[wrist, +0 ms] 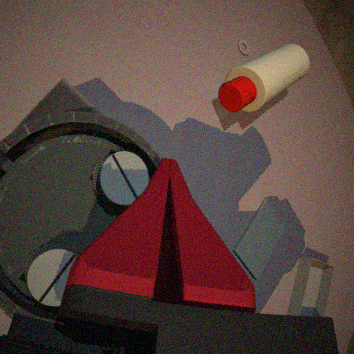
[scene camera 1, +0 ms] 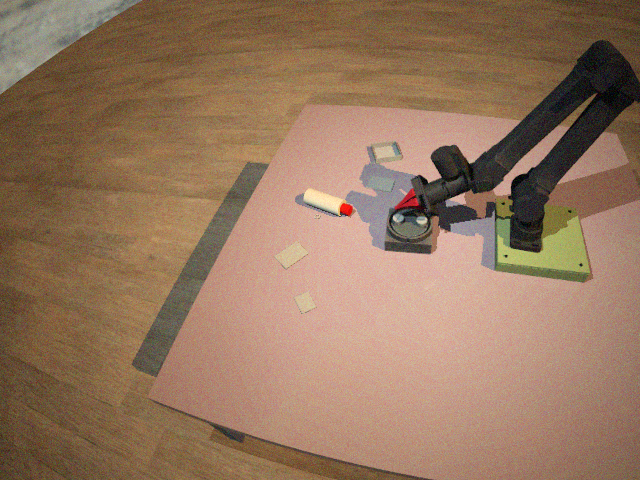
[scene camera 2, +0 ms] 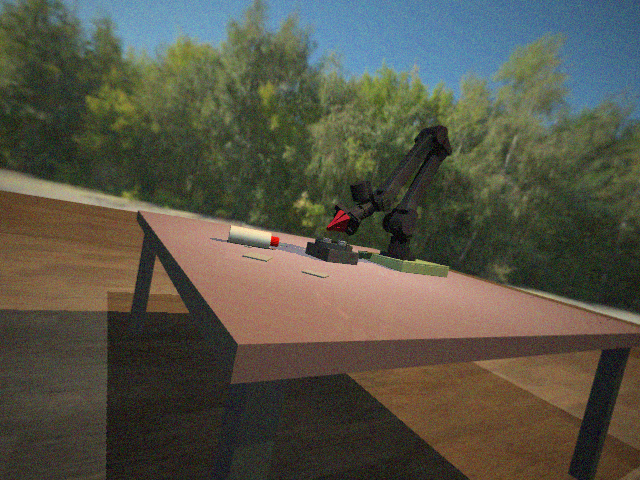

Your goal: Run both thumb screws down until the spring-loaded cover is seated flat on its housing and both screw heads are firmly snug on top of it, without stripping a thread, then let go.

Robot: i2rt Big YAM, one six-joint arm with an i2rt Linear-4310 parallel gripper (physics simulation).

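Seen in the pictures: gripper, fingertip midpoint: (wrist: 166,167) (scene camera 1: 395,208) (scene camera 2: 326,228); arm's base, link origin: (scene camera 1: 524,234) (scene camera 2: 397,257).
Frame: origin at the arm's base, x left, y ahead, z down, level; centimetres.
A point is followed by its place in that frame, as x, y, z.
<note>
The dark square housing (scene camera 1: 408,245) @(10.6, 31.3, 0.5) (scene camera 2: 330,253) @(11.3, 37.0, 0.8) (wrist: 62,100) @(10.3, 36.6, -0.5) stands on the pink table, with the round dark cover (wrist: 45,195) @(7.0, 31.8, -1.7) inside its raised ring. Two round, slotted, pale screw heads show on the cover: one thumb screw (scene camera 1: 398,218) @(5.0, 35.3, -3.1) (wrist: 124,177) @(4.9, 35.3, -3.2) nearer the fingertips and another thumb screw (scene camera 1: 421,220) @(4.3, 29.1, -3.1) (wrist: 50,277) @(4.3, 28.8, -3.1) at the lower left in the wrist view, partly hidden by the gripper. My red-fingered gripper (scene camera 1: 397,207) @(4.6, 36.2, -6.2) (scene camera 2: 328,228) @(4.6, 36.2, -6.2) (wrist: 166,167) @(4.6, 36.2, -6.2) is shut and empty, its tips at the housing's rim, above it, beside the nearer screw. Whether the cover sits flat cannot be told.
A cream cylinder with a red end (scene camera 1: 323,201) @(0.9, 58.5, -0.9) (scene camera 2: 250,237) @(1.5, 59.5, 0.8) (wrist: 277,70) @(0.1, 56.5, -1.5) lies beyond the housing. A small open tray (scene camera 1: 370,153) @(-30.6, 51.9, 3.4) (wrist: 296,287) @(-26.7, 45.1, 2.9) and a flat grey-green tile (scene camera 1: 381,182) @(-15.3, 45.1, 3.2) (wrist: 265,240) @(-15.7, 45.4, 3.2) lie nearby. Two flat tan tiles (scene camera 1: 291,255) @(19.2, 62.1, 3.2) (scene camera 1: 305,302) @(32.5, 52.7, 3.2) lie nearer the table's left side. The arm stands on a green base (scene camera 1: 560,248) @(3.0, -10.1, -0.4) (scene camera 2: 413,266) @(11.2, 1.9, 1.0).
</note>
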